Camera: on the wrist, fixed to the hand. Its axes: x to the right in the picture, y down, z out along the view.
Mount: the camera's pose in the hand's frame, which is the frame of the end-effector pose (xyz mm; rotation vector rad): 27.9 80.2 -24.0 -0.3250 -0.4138 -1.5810
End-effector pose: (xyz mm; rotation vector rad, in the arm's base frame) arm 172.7 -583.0 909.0 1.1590 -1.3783 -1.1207
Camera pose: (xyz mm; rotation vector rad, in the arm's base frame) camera 187.4 -602.4 993.8 -1.7369 0.2150 2.5348
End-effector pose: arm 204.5 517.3 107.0 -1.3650 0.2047 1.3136
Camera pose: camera 167.2 488.9 32.2 -0.9620 -1.1925 0.2013
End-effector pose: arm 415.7 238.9 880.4 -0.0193 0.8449 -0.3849
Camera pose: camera 440.9 307.3 830.7 -1.0807 0.3083 -1.6421
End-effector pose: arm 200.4 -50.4 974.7 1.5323 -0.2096 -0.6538
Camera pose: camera 256.5 -51.5 1042.8 0.9757 0.8739 -2.1014
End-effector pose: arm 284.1 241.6 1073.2 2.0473 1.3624 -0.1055
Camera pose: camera 357.7 258.6 1118.9 0.2660 2.1353 -0.8333
